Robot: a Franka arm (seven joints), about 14 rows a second.
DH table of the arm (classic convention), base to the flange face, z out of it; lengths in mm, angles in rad. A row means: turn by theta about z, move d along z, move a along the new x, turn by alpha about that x. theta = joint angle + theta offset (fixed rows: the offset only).
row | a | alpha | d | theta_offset
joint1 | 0 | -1.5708 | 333 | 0
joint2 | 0 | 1.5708 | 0 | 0
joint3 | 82.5 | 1.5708 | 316 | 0
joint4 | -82.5 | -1.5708 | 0 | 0
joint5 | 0 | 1.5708 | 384 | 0
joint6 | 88 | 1.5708 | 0 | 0
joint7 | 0 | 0 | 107 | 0
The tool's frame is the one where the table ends.
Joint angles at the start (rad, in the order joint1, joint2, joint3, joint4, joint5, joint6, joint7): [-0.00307 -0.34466 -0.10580 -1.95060 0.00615 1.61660 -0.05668]
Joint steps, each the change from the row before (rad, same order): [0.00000 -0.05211 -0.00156 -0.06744 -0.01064 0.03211 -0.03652]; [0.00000 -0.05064 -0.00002 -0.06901 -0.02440 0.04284 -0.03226]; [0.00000 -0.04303 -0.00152 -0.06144 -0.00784 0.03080 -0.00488]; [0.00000 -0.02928 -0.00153 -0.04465 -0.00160 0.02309 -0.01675]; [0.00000 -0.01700 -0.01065 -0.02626 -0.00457 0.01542 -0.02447]
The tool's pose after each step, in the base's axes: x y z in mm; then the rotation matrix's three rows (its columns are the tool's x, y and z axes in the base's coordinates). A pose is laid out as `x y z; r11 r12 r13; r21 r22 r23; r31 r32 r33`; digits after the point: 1 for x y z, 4 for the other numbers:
429.6 -56.2 613.7; 0.9995 -0.0087 0.0290; -0.0097 -0.9994 0.0341; 0.0287 -0.0344 -0.9990
416.8 -57.3 605.9; 0.9983 0.0274 0.0512; 0.0268 -0.9996 0.0126; 0.0515 -0.0112 -0.9986
405.3 -57.3 596.7; 0.9974 0.0342 0.0630; 0.0337 -0.9994 0.0086; 0.0633 -0.0065 -0.9980
397.6 -57.1 589.0; 0.9962 0.0517 0.0707; 0.0511 -0.9986 0.0099; 0.0712 -0.0063 -0.9974
392.7 -61.7 584.1; 0.9947 0.0687 0.0766; 0.0680 -0.9976 0.0114; 0.0772 -0.0061 -0.9970

